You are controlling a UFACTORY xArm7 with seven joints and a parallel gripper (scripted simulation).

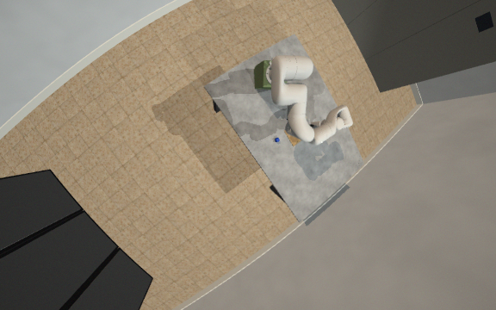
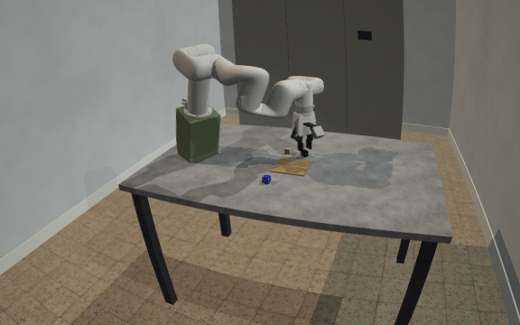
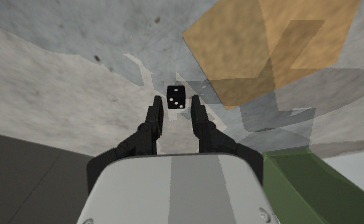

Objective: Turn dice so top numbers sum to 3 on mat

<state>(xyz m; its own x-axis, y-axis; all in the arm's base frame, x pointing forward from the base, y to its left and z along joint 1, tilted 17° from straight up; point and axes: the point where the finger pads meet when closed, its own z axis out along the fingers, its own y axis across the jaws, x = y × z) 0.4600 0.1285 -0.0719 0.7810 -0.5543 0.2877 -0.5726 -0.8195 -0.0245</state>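
Right now my hand is 4 cm above the black die. The rest, counted from my hand: tan mat 2 cm behind, 12 cm to the right, 5 cm below; then white die 8 cm behind, 1 cm to the left, 4 cm below; then blue die 6 cm behind, 28 cm to the right, 4 cm below.
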